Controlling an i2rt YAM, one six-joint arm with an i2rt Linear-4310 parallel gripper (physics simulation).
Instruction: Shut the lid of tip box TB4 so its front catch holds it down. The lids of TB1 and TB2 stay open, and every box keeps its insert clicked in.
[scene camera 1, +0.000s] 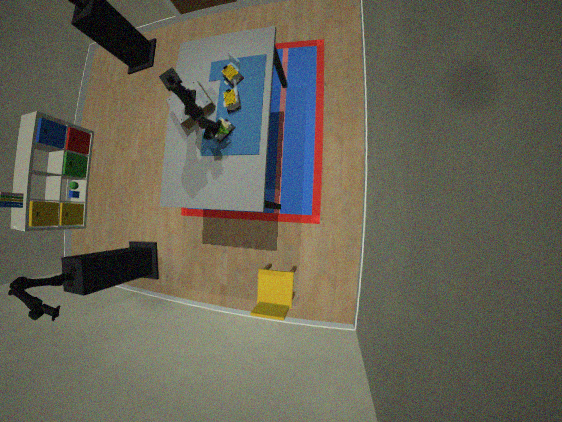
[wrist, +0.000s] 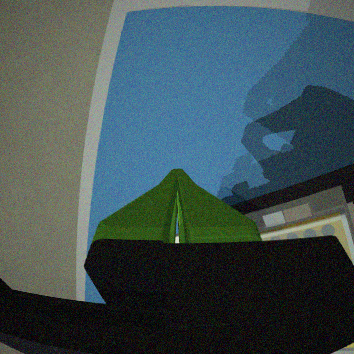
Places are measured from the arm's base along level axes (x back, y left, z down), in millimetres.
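Pixels of known places: gripper, between the fingertips: (scene camera 1: 228, 132) (wrist: 176, 177).
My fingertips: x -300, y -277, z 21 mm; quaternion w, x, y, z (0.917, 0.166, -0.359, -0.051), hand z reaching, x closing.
Behind a point stands the place of what it marks.
A tip box (scene camera 1: 230, 131) {x -286, y -241, z 81 mm} (wrist: 325, 200) {x -219, y -293, z 43 mm} with a dark base stands by the gripper; I take it for TB4, though no label is readable. In the wrist view, part of it shows at the lower right, with pale edges and a yellow holed insert. I cannot tell how far its lid is down or whether the catch holds. My gripper (scene camera 1: 222, 130) {x -300, y -277, z 21 mm} (wrist: 176, 177) {x -300, y -277, z 21 mm} is shut and empty, its green fingertips together at that box, hiding part of it. Two other boxes (scene camera 1: 231, 73) {x -308, y 187, z 29 mm} (scene camera 1: 230, 99) {x -306, y -25, z 28 mm} show yellow inserts, with pale lids raised; their labels are unreadable.
The boxes stand on a blue mat (scene camera 1: 247, 135) {x -411, y -286, z 86 mm} on the grey table (scene camera 1: 235, 185) {x -320, y -628, z 89 mm}. A brown and grey object (scene camera 1: 188, 124) {x 37, y -152, z 40 mm} lies beside the arm. A second arm stands on a black pedestal (scene camera 1: 100, 270), away from the table. A yellow chair (scene camera 1: 275, 287) stands on the floor.
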